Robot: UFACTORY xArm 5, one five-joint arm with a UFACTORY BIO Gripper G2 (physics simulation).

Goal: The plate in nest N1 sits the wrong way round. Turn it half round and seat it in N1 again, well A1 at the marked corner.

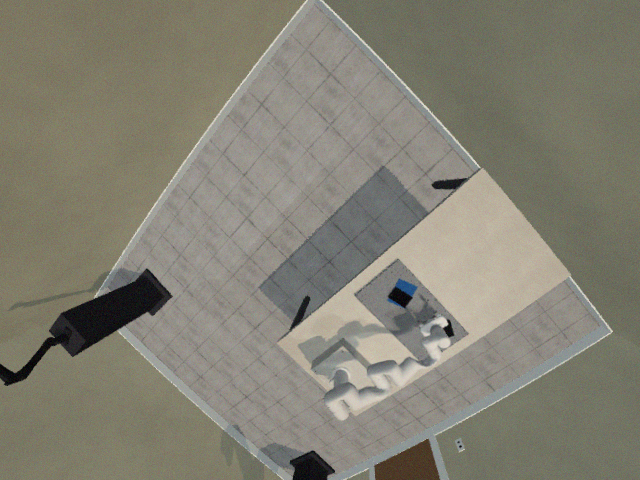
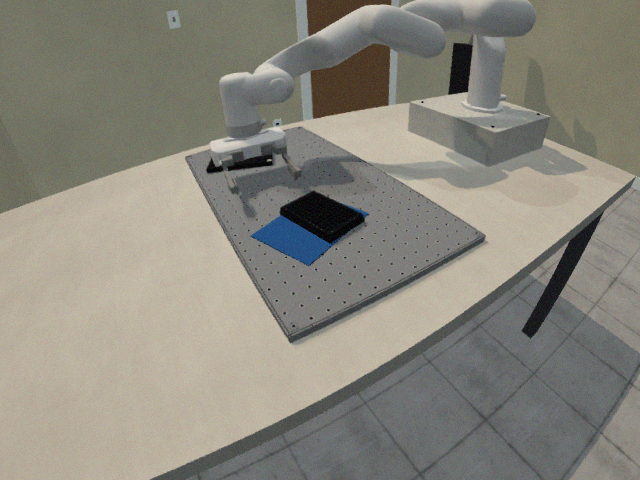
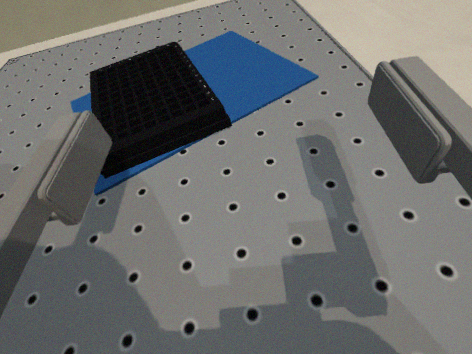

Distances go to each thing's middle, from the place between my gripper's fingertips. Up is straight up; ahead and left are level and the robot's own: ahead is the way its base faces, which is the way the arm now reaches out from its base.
Labels:
My gripper is now 100 mm to the right of the flat blue square (image 2: 282,234), 50 mm above it and 40 mm past it. Round my hand: black well plate (image 2: 328,219): 90 mm to the left, 60 mm behind, 40 mm below.

